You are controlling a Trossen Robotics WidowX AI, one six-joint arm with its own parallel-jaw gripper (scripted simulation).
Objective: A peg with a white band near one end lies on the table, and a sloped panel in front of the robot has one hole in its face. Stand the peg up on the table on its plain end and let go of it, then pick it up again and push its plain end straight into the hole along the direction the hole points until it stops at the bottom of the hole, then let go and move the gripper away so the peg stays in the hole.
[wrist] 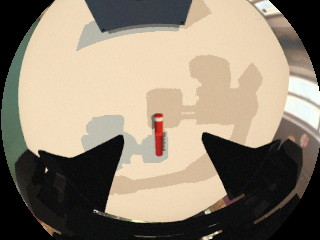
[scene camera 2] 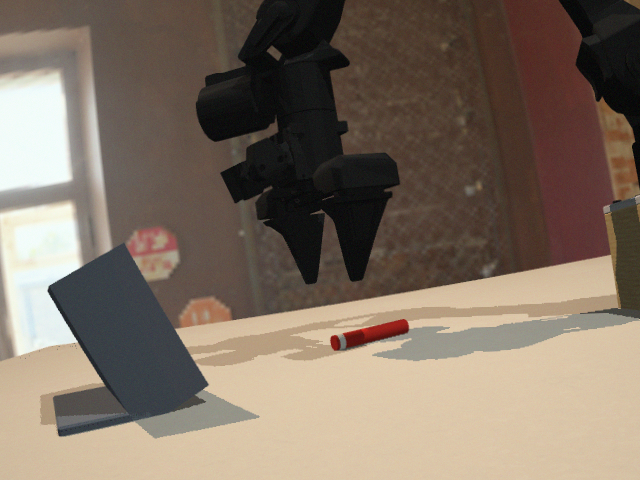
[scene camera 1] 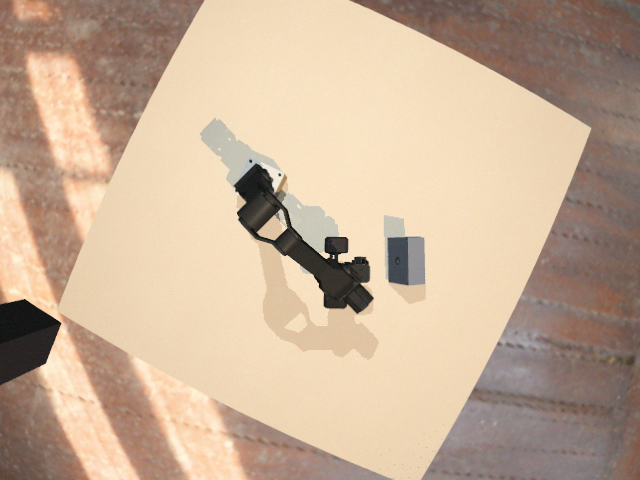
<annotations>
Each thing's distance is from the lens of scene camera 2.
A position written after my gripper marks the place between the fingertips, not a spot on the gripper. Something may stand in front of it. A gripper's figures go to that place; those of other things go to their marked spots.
my gripper [scene camera 2: 332, 282]: 52 cm
dark sloped panel [scene camera 2: 111, 311]: 37 cm
</annotations>
